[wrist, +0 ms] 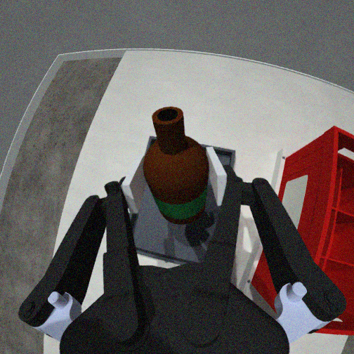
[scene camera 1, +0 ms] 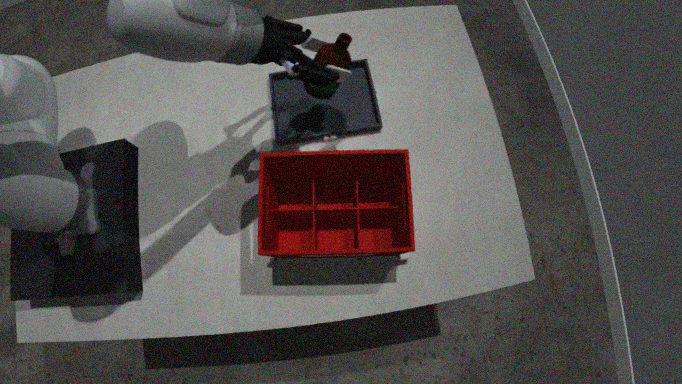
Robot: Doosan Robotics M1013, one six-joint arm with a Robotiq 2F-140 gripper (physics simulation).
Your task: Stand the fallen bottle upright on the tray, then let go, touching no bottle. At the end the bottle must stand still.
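Note:
A brown bottle with a green band is held between the finger pads, its neck up and its base down. In the scene view it leans a little to the right. My gripper is shut on the bottle's body from both sides. The dark grey tray lies below. The bottle's base appears raised above the tray, with a dark shadow lying on the tray apart from it. One finger hides part of the bottle in the scene view.
A red crate with compartments stands close to the tray, on its near side in the scene view. A black block is at the left by the arm. Both stand on the white table top.

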